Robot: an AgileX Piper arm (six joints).
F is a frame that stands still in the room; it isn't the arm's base.
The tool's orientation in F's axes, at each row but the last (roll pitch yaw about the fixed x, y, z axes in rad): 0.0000 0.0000 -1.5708; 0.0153 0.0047 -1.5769; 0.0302 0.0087 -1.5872; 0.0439 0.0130 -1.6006; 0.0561 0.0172 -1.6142; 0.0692 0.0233 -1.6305; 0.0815 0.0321 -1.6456; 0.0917 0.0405 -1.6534; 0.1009 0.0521 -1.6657; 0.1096 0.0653 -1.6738
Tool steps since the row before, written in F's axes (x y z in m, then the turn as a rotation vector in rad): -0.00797 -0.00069 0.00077 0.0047 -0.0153 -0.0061; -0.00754 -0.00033 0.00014 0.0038 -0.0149 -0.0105; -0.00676 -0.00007 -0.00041 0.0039 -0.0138 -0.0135; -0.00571 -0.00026 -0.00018 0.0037 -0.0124 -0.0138; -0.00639 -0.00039 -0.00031 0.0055 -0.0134 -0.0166; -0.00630 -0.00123 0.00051 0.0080 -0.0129 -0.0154; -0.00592 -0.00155 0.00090 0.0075 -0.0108 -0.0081; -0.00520 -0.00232 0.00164 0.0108 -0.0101 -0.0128; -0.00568 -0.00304 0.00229 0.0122 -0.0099 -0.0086; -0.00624 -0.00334 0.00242 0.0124 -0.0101 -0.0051
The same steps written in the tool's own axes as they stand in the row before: 0.00069 -0.00797 0.00077 0.0153 0.0047 -0.0061; 0.00038 -0.00753 0.00026 0.0149 0.0037 -0.0105; 0.00018 -0.00677 -0.00020 0.0139 0.0037 -0.0135; 0.00043 -0.00570 0.00008 0.0125 0.0035 -0.0138; 0.00067 -0.00637 0.00006 0.0134 0.0051 -0.0167; 0.00159 -0.00616 0.00098 0.0128 0.0077 -0.0157; 0.00196 -0.00569 0.00143 0.0105 0.0076 -0.0084; 0.00267 -0.00481 0.00220 0.0097 0.0104 -0.0134; 0.00344 -0.00509 0.00300 0.0091 0.0122 -0.0094; 0.00380 -0.00554 0.00330 0.0091 0.0128 -0.0060
